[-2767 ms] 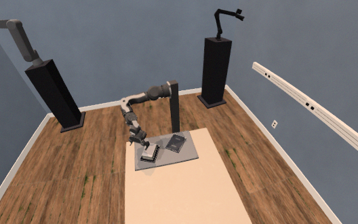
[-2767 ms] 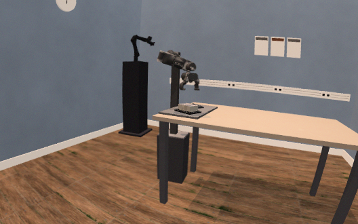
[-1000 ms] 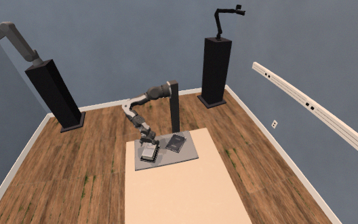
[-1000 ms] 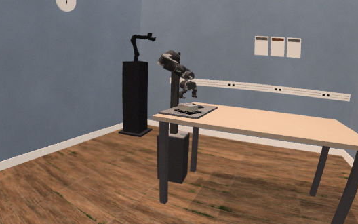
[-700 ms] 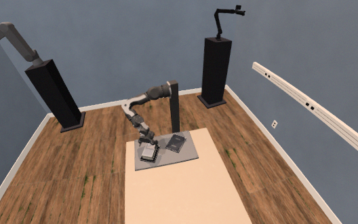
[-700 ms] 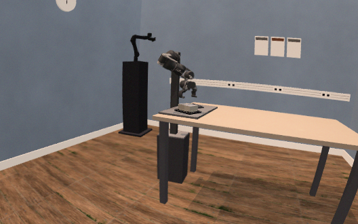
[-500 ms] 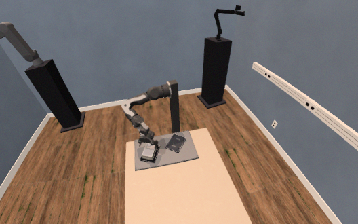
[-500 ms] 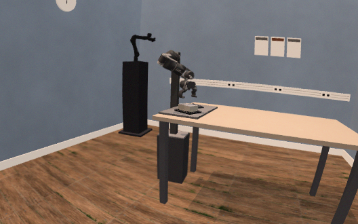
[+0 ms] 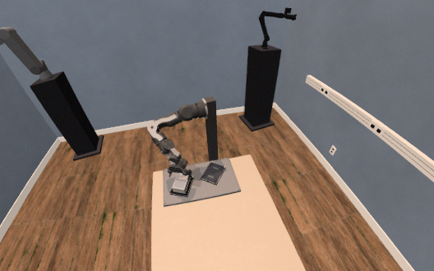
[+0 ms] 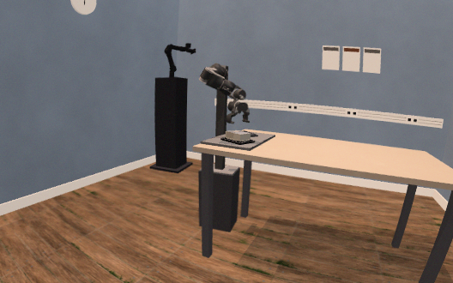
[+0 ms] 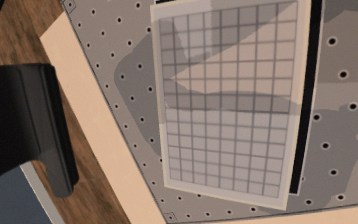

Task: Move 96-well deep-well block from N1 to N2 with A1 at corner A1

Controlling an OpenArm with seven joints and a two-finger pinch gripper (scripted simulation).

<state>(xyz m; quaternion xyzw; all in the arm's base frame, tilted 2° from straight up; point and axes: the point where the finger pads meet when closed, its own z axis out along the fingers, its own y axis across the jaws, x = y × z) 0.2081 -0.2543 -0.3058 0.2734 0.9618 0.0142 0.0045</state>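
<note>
My hand is 7 cm above the 96-well deep-well block. The rest, counted from my hand: black plate nest (10 cm below).
</note>
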